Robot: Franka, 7 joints.
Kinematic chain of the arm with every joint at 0, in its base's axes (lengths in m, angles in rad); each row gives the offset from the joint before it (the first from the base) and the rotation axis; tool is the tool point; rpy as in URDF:
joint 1: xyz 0 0 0.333 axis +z
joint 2: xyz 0 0 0 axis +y
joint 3: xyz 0 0 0.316 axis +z
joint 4: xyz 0.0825 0 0 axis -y
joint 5: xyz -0.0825 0 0.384 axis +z
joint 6: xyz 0 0 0 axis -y
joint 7: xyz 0.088 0 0 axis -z
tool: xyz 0 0 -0.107 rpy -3.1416 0 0
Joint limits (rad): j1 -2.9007..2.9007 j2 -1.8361..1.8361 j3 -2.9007..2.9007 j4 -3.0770..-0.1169 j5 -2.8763..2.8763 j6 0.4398..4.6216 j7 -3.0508..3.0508
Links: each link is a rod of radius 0.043 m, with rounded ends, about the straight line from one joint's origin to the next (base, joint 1, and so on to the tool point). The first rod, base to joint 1, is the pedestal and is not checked.
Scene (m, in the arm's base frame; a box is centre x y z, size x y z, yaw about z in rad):
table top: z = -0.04
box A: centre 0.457 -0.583 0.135 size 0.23 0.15 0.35 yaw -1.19
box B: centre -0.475 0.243 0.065 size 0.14 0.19 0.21 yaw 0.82
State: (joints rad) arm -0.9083 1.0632 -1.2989 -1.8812 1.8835 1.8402 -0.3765
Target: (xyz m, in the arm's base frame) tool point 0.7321 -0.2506 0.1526
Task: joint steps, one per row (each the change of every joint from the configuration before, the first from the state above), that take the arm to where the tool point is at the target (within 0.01 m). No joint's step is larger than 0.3 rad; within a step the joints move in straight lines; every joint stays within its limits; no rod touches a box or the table.
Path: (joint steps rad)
1: 0.1376 -0.2115 0.0850 0.0847 -0.2635 0.0959 0.1120
2: 0.1377 -0.2115 0.0849 0.0847 -0.2634 0.0959 0.1119
3: 0.1376 -0.2116 0.0850 0.0848 -0.2635 0.0959 0.1120
4: 0.1376 -0.2115 0.0849 0.0847 -0.2634 0.0960 0.1120
5: 0.0942 0.2498 0.0625 0.0950 0.2907 -0.0985 -0.1120
6: 0.0942 0.2498 0.0625 0.0951 0.2907 -0.0984 -0.1120
7: 0.0942 0.2499 0.0625 0.0951 0.2907 -0.0984 -0.1119
8: 0.0942 0.2498 0.0625 0.0950 0.2906 -0.0985 -0.1120

